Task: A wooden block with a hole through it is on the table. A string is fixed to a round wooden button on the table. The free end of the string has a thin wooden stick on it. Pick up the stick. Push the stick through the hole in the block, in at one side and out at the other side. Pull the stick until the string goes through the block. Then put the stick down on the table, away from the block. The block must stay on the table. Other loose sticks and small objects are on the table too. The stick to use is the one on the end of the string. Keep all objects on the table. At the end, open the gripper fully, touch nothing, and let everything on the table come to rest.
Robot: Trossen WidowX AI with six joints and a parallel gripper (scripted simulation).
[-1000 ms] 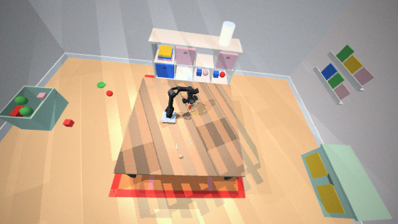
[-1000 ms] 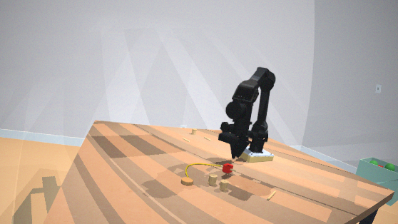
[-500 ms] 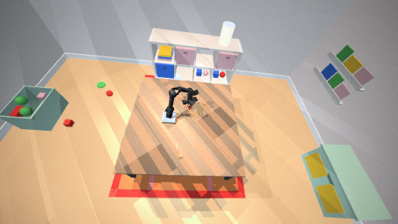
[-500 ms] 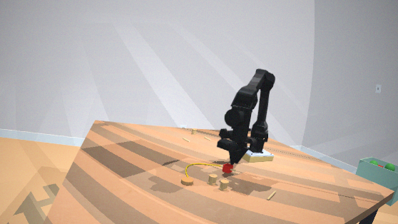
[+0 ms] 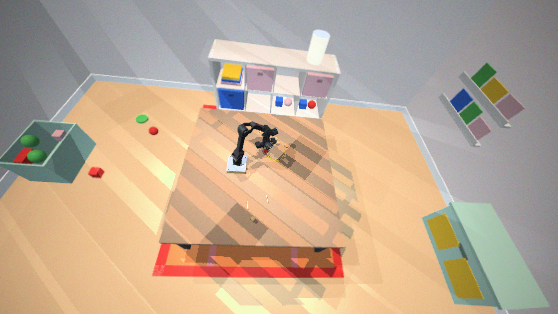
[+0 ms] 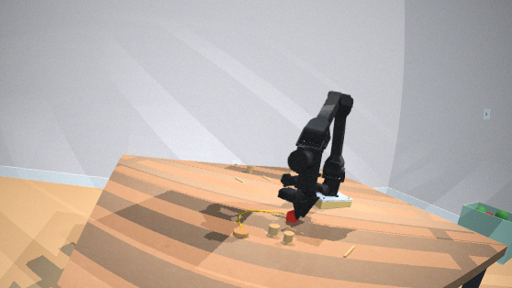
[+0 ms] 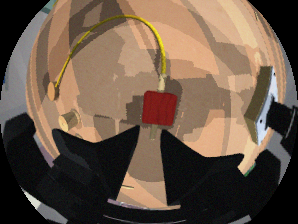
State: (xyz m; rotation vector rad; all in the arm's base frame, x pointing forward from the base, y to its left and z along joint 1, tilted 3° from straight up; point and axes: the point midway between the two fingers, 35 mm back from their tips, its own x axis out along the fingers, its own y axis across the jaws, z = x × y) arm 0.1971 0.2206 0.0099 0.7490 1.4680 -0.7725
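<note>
Right now the block is 1 cm ahead of my gripper tip and 3 cm to the right of it. Also, from my gripper tip: round wooden button: 19 cm ahead, 9 cm to the left, 1 cm below.
</note>
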